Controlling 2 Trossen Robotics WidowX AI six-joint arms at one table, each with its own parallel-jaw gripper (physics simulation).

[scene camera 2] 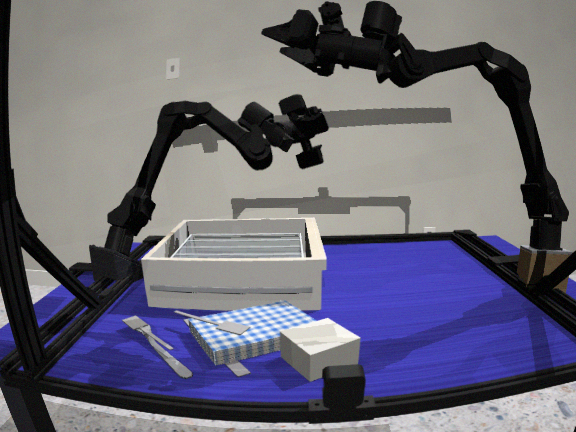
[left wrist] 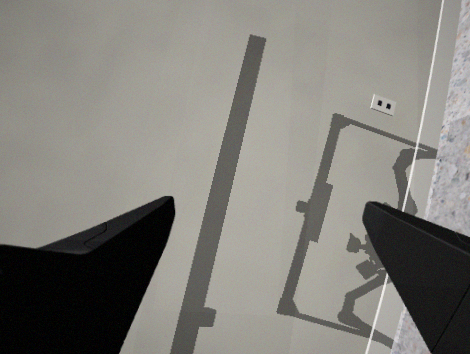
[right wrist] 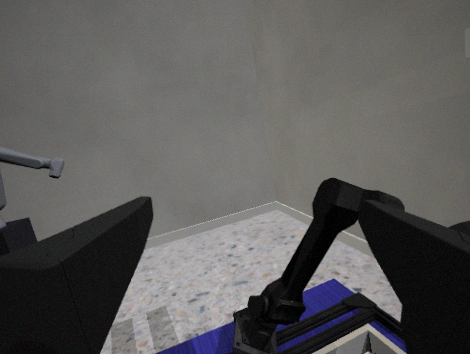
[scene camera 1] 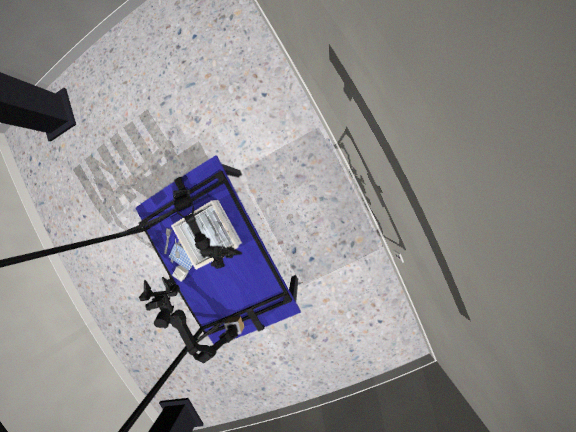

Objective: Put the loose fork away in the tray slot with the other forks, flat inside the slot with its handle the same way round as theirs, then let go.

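Observation:
A fork-like piece with a broad head (scene camera 2: 134,322) lies at the left on the blue table, touching or crossing a longer round-ended handle (scene camera 2: 172,363); the pair (scene camera 1: 168,240) is too small to sort out from above. Another flat-headed piece (scene camera 2: 234,328) lies on the checked cloth. I cannot tell for certain which is the loose fork. The clear divided tray (scene camera 2: 240,245) sits inside the white drawer box (scene camera 2: 235,277) (scene camera 1: 196,265); its forks are not distinguishable. My left gripper (scene camera 1: 231,259) (scene camera 2: 315,142) (left wrist: 268,208) is open, high above the box's right side. My right gripper (scene camera 1: 156,282) (scene camera 2: 272,40) (right wrist: 257,208) is open, higher and nearer scene camera 2.
The blue checked folded cloth (scene camera 1: 181,256) (scene camera 2: 265,320) lies in front of the drawer box, with a flat metal end (scene camera 2: 238,369) sticking out beneath. A white block (scene camera 1: 181,273) (scene camera 2: 320,350) stands beside the cloth. Black rails (scene camera 2: 200,399) edge the table.

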